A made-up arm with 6 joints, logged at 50 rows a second.
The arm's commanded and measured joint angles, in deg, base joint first. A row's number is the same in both.
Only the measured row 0 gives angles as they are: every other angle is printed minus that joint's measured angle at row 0.
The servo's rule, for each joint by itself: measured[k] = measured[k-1] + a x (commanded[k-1-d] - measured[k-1]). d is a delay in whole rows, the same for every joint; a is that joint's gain. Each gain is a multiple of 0.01, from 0.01 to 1. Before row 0 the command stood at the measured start. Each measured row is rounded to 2 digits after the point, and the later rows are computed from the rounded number. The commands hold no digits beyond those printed.
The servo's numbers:
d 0
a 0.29 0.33 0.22 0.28 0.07 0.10
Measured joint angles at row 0: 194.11, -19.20, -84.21, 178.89, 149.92, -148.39
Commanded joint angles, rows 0 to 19: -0.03, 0.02, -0.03, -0.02, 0.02, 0.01; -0.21, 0.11, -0.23, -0.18, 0.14, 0.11; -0.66, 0.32, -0.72, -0.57, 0.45, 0.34; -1.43, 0.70, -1.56, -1.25, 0.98, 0.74; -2.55, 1.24, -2.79, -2.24, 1.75, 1.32; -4.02, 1.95, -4.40, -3.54, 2.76, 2.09; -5.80, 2.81, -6.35, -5.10, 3.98, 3.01; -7.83, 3.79, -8.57, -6.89, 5.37, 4.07; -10.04, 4.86, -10.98, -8.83, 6.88, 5.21; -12.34, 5.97, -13.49, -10.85, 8.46, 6.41; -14.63, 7.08, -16.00, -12.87, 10.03, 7.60; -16.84, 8.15, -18.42, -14.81, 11.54, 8.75; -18.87, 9.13, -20.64, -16.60, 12.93, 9.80; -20.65, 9.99, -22.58, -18.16, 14.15, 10.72; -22.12, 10.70, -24.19, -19.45, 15.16, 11.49; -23.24, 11.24, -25.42, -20.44, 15.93, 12.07; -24.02, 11.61, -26.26, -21.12, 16.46, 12.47; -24.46, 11.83, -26.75, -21.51, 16.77, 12.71; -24.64, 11.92, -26.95, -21.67, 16.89, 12.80; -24.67, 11.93, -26.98, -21.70, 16.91, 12.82
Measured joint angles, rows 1 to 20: -0.01, 0.01, -0.01, -0.01, 0.00, 0.00; -0.07, 0.04, -0.06, -0.06, 0.01, 0.01; -0.24, 0.13, -0.21, -0.20, 0.04, 0.04; -0.59, 0.32, -0.51, -0.49, 0.11, 0.11; -1.16, 0.62, -1.01, -0.98, 0.22, 0.23; -1.99, 1.06, -1.76, -1.70, 0.40, 0.42; -3.09, 1.64, -2.77, -2.65, 0.65, 0.68; -4.46, 2.35, -4.05, -3.84, 0.98, 1.02; -6.08, 3.18, -5.57, -5.24, 1.39, 1.44; -7.90, 4.10, -7.31, -6.81, 1.88, 1.94; -9.85, 5.08, -9.22, -8.51, 2.45, 2.51; -11.88, 6.09, -11.24, -10.27, 3.09, 3.13; -13.91, 7.09, -13.31, -12.04, 3.78, 3.80; -15.86, 8.05, -15.35, -13.75, 4.51, 4.49; -17.68, 8.92, -17.29, -15.35, 5.26, 5.19; -19.29, 9.69, -19.08, -16.78, 6.01, 5.88; -20.66, 10.32, -20.66, -18.00, 6.74, 6.54; -21.76, 10.82, -22.00, -18.98, 7.44, 7.16; -22.60, 11.18, -23.09, -19.73, 8.10, 7.72; -23.20, 11.43, -23.95, -20.28, 8.72, 8.23
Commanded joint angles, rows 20 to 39: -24.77, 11.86, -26.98, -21.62, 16.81, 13.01; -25.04, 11.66, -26.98, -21.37, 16.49, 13.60; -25.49, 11.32, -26.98, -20.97, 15.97, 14.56; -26.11, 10.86, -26.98, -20.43, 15.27, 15.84; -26.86, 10.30, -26.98, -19.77, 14.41, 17.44; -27.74, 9.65, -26.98, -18.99, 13.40, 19.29; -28.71, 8.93, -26.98, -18.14, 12.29, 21.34; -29.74, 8.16, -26.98, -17.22, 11.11, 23.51; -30.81, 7.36, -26.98, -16.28, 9.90, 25.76; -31.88, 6.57, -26.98, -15.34, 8.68, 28.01; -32.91, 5.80, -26.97, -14.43, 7.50, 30.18; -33.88, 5.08, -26.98, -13.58, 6.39, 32.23; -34.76, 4.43, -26.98, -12.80, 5.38, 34.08; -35.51, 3.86, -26.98, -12.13, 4.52, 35.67; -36.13, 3.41, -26.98, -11.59, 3.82, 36.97; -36.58, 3.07, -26.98, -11.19, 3.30, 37.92; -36.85, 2.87, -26.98, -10.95, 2.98, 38.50; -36.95, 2.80, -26.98, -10.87, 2.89, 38.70; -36.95, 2.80, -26.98, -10.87, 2.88, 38.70; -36.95, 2.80, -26.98, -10.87, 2.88, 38.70
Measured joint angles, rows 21 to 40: -23.66, 11.57, -24.62, -20.66, 9.29, 8.71; -24.06, 11.60, -25.14, -20.86, 9.79, 9.20; -24.47, 11.51, -25.54, -20.89, 10.22, 9.74; -24.95, 11.30, -25.86, -20.76, 10.57, 10.35; -25.50, 10.97, -26.11, -20.48, 10.84, 11.06; -26.15, 10.53, -26.30, -20.06, 11.02, 11.88; -26.89, 10.00, -26.45, -19.52, 11.11, 12.83; -27.72, 9.39, -26.57, -18.88, 11.11, 13.90; -28.62, 8.72, -26.66, -18.15, 11.03, 15.09; -29.57, 8.01, -26.73, -17.36, 10.87, 16.38; -30.54, 7.28, -26.78, -16.54, 10.63, 17.76; -31.51, 6.55, -26.82, -15.71, 10.33, 19.21; -32.45, 5.85, -26.86, -14.90, 9.98, 20.70; -33.34, 5.19, -26.89, -14.12, 9.60, 22.20; -34.15, 4.60, -26.91, -13.41, 9.20, 23.68; -34.85, 4.10, -26.93, -12.79, 8.79, 25.10; -35.43, 3.69, -26.94, -12.27, 8.38, 26.44; -35.87, 3.40, -26.95, -11.88, 8.00, 27.67; -36.18, 3.20, -26.96, -11.60, 7.64, 28.77; -36.40, 3.07, -26.96, -11.40, 7.31, 29.76
